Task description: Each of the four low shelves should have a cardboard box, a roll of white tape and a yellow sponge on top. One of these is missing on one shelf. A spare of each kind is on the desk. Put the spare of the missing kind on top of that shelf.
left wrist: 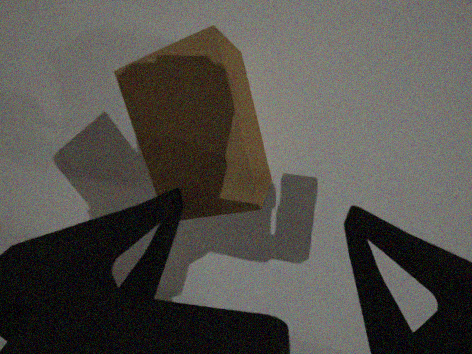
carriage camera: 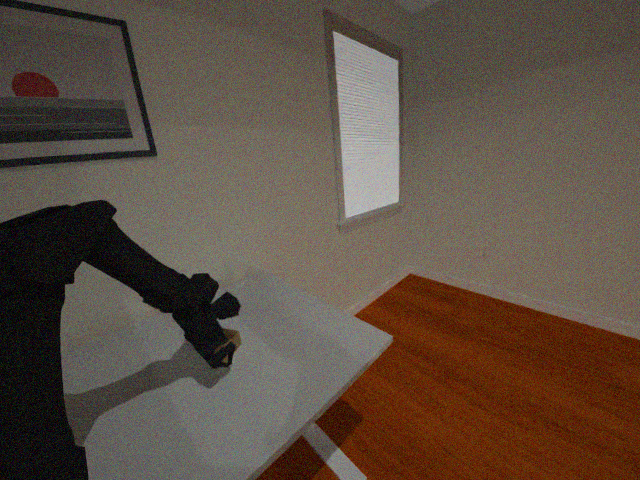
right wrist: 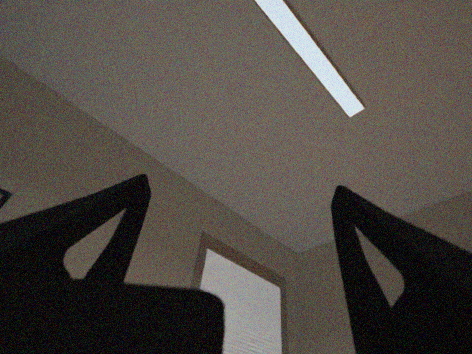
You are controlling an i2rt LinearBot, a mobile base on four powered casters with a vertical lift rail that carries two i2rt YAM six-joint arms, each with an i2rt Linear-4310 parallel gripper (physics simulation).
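Frame: origin at the left arm's base, x ahead, y left, z up, level; metres.
Seen in the pictures: left gripper, fingertip midpoint: [left wrist: 263,206] [carriage camera: 219,355]; right gripper, fingertip midpoint: [right wrist: 239,189].
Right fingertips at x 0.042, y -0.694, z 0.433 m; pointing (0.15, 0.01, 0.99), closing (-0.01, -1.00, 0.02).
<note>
A point is followed by its place in that frame.
A brown cardboard box [carriage camera: 233,338] {y -0.025, x 0.448, z -0.046 m} [left wrist: 185,125] {y 0.005, x 0.445, z -0.041 m} stands on the white desk [carriage camera: 330,351] {y -0.312, x 0.427, z -0.091 m} [left wrist: 390,100] {y -0.095, x 0.401, z -0.091 m}. In the left wrist view it lies ahead of the fingertips and left of the gap's middle, partly in shadow; its near end shows just beyond the left-hand finger. My left gripper [left wrist: 263,206] {y -0.008, x 0.386, z -0.048 m} is open and empty, above the desk; in the carriage camera view it hides much of the box. My right gripper [right wrist: 239,189] {y -0.694, x 0.042, z 0.433 m} is open and empty, pointing up toward the ceiling. The tape, the sponge and the low shelves do not show.
The desk's far right corner and front edge show in the carriage camera view, with a white desk leg [carriage camera: 333,452] below. A wooden floor [carriage camera: 491,392] {y -1.146, x 0.764, z -0.810 m} lies beyond. A framed picture [carriage camera: 139,87] {y 0.297, x 0.778, z 0.759 m} and a window [carriage camera: 368,129] {y -0.676, x 1.724, z 0.653 m} [right wrist: 245,295] {y -0.723, x 1.768, z 1.022 m} are on the wall. A ceiling light [right wrist: 315,57] {y -0.884, x 0.280, z 1.267 m} shows above.
</note>
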